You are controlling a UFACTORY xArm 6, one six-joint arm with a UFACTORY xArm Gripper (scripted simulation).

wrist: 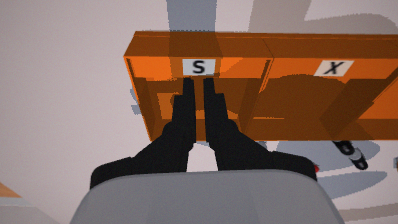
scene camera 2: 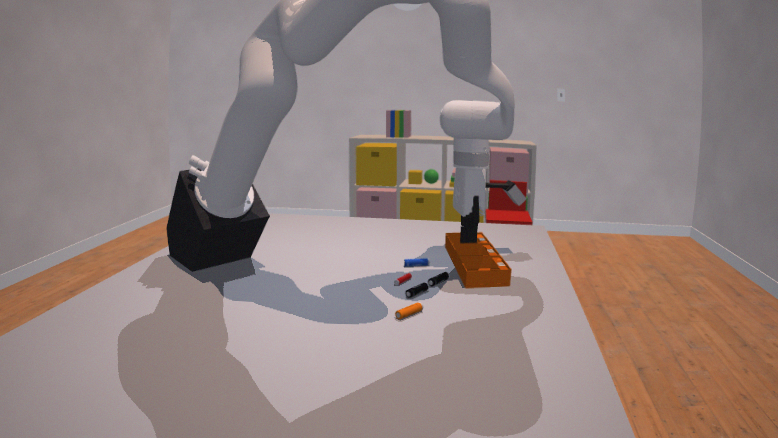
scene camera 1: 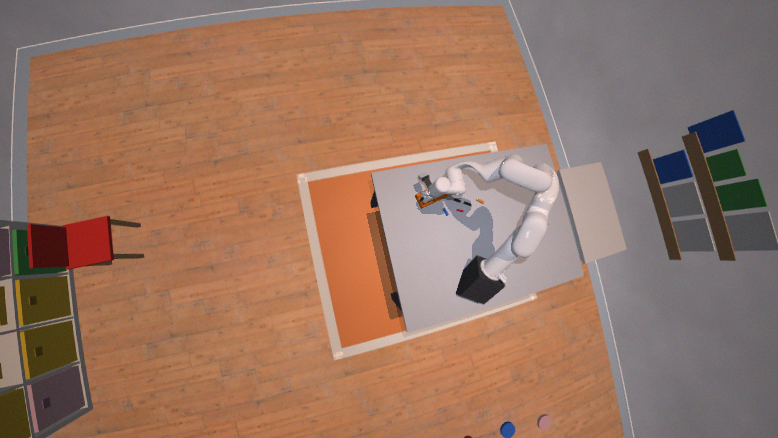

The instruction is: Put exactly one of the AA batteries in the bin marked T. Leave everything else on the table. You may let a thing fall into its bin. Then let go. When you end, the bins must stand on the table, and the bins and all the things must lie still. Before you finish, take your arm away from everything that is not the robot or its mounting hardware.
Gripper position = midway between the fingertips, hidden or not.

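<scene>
My gripper (scene camera 2: 468, 245) is visible, also in the wrist view (wrist: 199, 91).
</scene>
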